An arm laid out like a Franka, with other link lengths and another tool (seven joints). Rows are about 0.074 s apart.
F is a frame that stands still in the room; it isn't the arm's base.
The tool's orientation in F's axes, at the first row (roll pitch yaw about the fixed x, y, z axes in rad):
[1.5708, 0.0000, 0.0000]
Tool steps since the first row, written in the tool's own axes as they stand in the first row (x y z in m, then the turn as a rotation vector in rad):
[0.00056, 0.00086, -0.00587, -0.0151, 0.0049, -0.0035]
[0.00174, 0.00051, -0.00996, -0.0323, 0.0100, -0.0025]
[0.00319, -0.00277, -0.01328, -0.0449, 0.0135, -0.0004]
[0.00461, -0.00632, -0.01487, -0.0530, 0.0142, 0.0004]
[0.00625, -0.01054, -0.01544, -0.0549, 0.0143, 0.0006]
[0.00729, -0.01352, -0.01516, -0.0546, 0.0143, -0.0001]
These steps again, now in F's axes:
[0.00056, 0.00587, 0.00086, -0.0151, 0.0035, 0.0049]
[0.00174, 0.00996, 0.00051, -0.0323, 0.0025, 0.0100]
[0.00319, 0.01328, -0.00277, -0.0449, 0.0004, 0.0135]
[0.00461, 0.01487, -0.00632, -0.0530, -0.0004, 0.0142]
[0.00625, 0.01544, -0.01054, -0.0549, -0.0006, 0.0143]
[0.00729, 0.01516, -0.01352, -0.0546, 0.0001, 0.0143]

